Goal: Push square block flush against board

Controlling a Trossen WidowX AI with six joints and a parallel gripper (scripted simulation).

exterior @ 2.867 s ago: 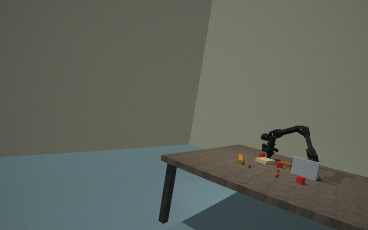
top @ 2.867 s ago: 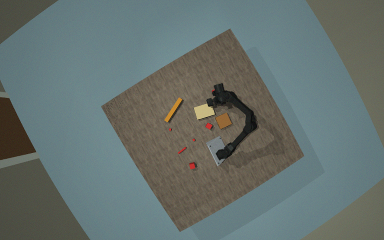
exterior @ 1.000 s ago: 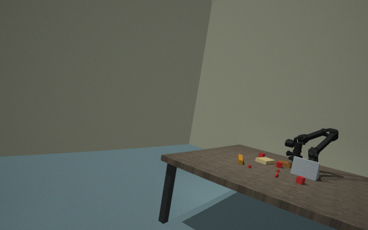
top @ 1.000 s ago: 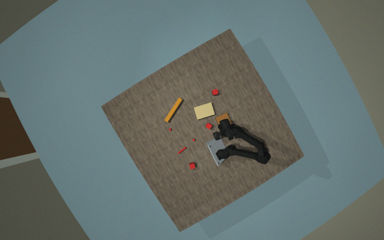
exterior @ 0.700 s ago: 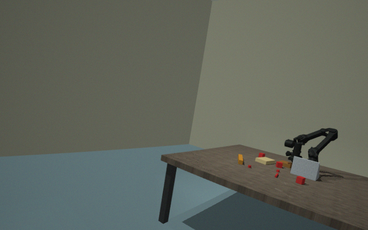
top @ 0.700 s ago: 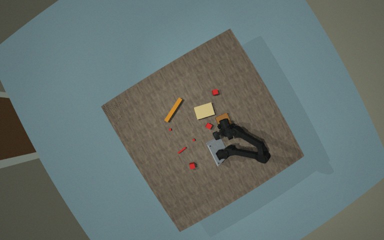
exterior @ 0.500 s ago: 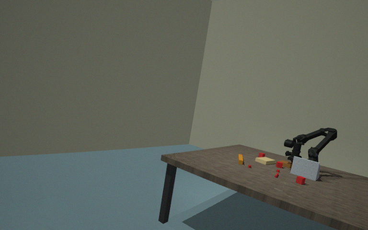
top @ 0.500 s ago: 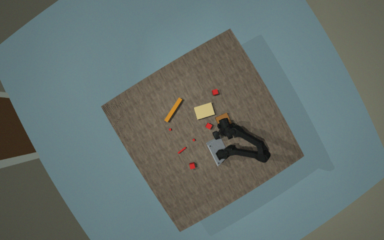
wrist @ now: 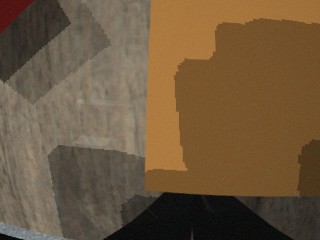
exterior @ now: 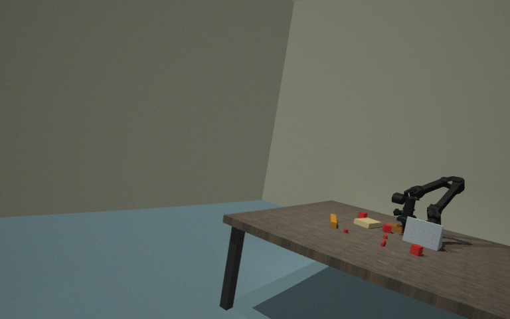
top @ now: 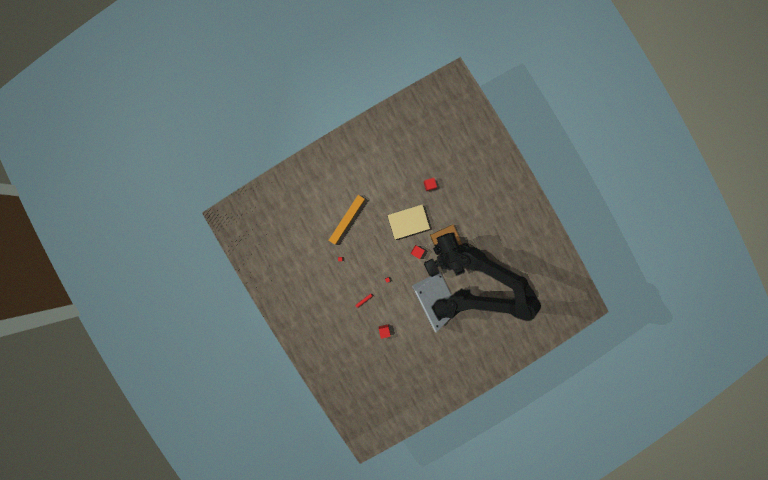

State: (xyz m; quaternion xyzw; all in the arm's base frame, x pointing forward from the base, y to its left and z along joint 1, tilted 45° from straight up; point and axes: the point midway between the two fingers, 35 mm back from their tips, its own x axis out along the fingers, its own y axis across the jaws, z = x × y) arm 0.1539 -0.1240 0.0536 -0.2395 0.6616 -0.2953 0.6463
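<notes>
Now: gripper tip 6 cm short of the brown square block, 4 cm to the left of it and 1 cm below it. Round my gripper tip: red stick: 1 cm ahead, 38 cm to the left; board: 20 cm ahead, 6 cm to the left, 1 cm above; long orange bar: 33 cm ahead, 27 cm to the left, 1 cm above.
</notes>
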